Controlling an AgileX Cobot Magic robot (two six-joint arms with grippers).
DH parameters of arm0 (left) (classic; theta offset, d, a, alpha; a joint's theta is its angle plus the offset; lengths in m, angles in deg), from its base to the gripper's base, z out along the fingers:
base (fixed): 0 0 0 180
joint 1: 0 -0.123 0 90
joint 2: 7.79 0 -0.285 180
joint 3: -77.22 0 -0.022 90
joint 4: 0 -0.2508 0 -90
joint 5: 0 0 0.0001 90
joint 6: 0 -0.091 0 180
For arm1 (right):
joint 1: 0 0.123 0 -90
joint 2: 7.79 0 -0.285 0
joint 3: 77.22 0 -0.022 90
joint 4: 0 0.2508 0 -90
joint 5: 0 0 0.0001 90
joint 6: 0 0.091 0 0
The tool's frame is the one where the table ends.
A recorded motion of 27 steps. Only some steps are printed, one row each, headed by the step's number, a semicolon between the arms.
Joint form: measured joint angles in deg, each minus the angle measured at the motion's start. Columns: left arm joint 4, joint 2, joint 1, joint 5, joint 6, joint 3; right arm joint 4, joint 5, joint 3, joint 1, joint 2, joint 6.
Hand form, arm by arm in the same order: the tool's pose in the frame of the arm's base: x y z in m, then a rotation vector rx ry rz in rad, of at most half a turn. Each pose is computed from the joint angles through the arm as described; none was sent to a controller.
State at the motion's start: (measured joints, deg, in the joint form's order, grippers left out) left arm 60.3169 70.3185 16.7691 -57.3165 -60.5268 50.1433; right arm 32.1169 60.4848 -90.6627 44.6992 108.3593 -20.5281
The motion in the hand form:
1: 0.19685 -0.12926 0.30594 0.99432 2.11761 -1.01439; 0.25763 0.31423 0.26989 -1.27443 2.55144 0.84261
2: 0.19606 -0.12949 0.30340 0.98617 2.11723 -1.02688; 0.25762 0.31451 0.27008 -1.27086 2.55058 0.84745
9: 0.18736 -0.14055 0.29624 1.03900 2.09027 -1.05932; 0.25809 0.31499 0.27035 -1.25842 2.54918 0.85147
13: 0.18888 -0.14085 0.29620 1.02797 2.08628 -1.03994; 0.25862 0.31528 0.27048 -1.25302 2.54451 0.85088
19: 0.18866 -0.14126 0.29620 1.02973 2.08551 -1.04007; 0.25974 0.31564 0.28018 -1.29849 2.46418 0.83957
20: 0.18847 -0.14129 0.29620 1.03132 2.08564 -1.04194; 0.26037 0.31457 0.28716 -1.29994 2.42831 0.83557
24: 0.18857 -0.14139 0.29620 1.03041 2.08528 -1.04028; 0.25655 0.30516 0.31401 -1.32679 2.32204 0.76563
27: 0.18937 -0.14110 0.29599 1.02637 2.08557 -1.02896; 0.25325 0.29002 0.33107 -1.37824 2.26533 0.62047
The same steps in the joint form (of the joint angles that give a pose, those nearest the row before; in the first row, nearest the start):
1: 0.58 0.00 0.00 0.00 -0.39 -0.53; 0.05 -0.10 0.00 0.00 0.00 0.13
2: 1.48 0.00 0.00 0.17 -0.96 -1.25; 0.27 -0.21 0.00 0.00 0.00 0.13
9: 3.46 0.00 3.34 1.51 -3.29 -3.15; 0.43 -0.64 0.00 0.00 0.00 0.36
13: 3.46 0.00 3.54 2.80 -3.41 -3.15; 0.43 -1.03 0.00 0.00 0.00 0.36
19: 3.46 0.00 3.67 2.86 -3.41 -3.14; 0.20 -1.66 -1.03 0.00 -0.64 -2.44
20: 3.46 0.00 3.67 2.74 -3.41 -3.15; 0.08 -2.19 -1.45 -0.12 -1.31 -3.14
24: 3.46 0.00 3.71 2.87 -3.41 -3.15; -3.25 -2.73 -2.25 -0.11 -4.84 -4.17
27: 3.27 0.00 3.71 3.40 -3.41 -3.14; -9.95 -1.54 -2.25 -0.21 -8.03 -4.29

